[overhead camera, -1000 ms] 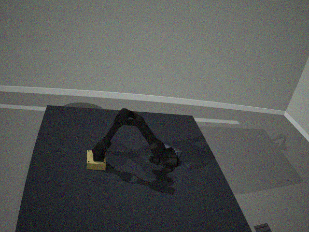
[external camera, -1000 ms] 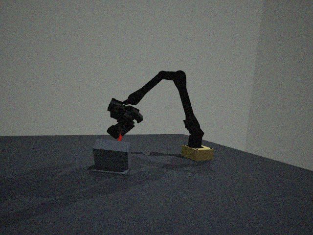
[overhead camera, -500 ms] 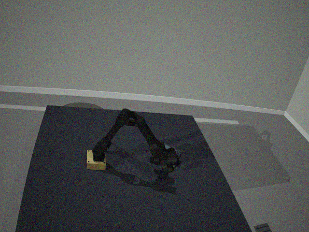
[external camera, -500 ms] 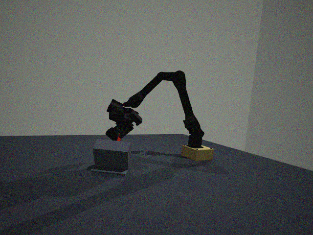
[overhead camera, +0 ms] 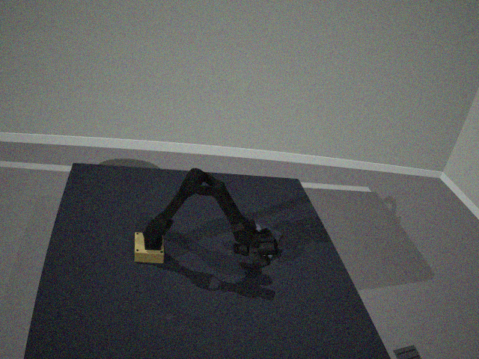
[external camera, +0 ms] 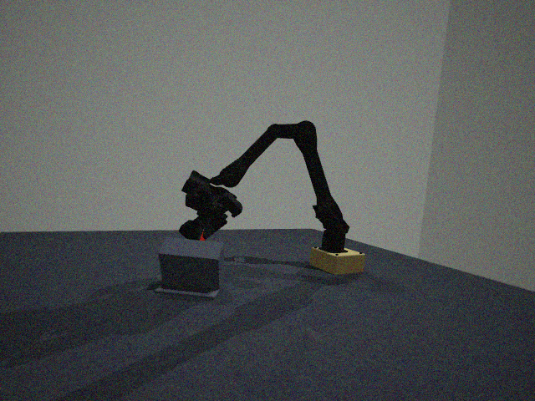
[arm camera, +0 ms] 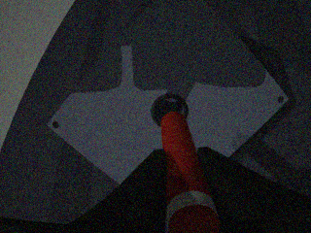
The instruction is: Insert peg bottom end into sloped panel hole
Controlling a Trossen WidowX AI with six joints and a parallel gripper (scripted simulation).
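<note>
Right now the dark sloped panel is 60 mm to the left of my gripper tip, 50 mm below it and 50 mm ahead of it. Also, from my gripper tip: red peg: 10 mm to the right, 10 mm behind, 10 mm above.
</note>
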